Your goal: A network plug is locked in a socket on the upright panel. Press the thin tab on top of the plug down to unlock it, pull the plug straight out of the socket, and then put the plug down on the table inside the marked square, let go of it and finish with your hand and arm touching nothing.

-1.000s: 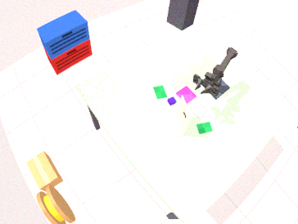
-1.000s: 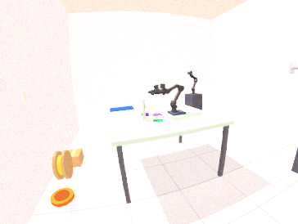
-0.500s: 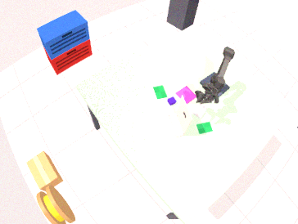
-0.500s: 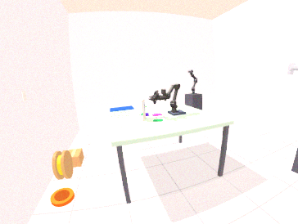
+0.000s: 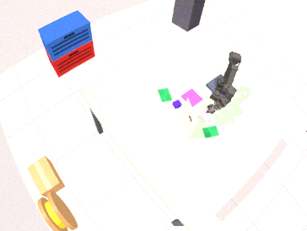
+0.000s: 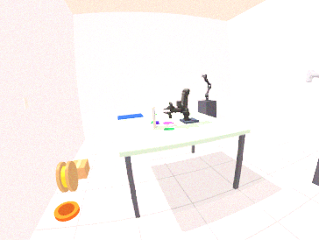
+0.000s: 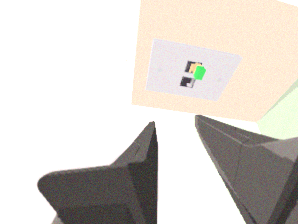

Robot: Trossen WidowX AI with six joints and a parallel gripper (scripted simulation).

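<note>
My gripper tip is 80 mm short of the network plug, 60 mm to the left of it and 30 mm above it. Also, from my gripper tip: magenta marked square: 190 mm below, 180 mm to the right, 140 mm behind; purple cube: 220 mm to the right, 180 mm below; upright panel: 100 mm ahead, 90 mm below, 60 mm to the right.
</note>
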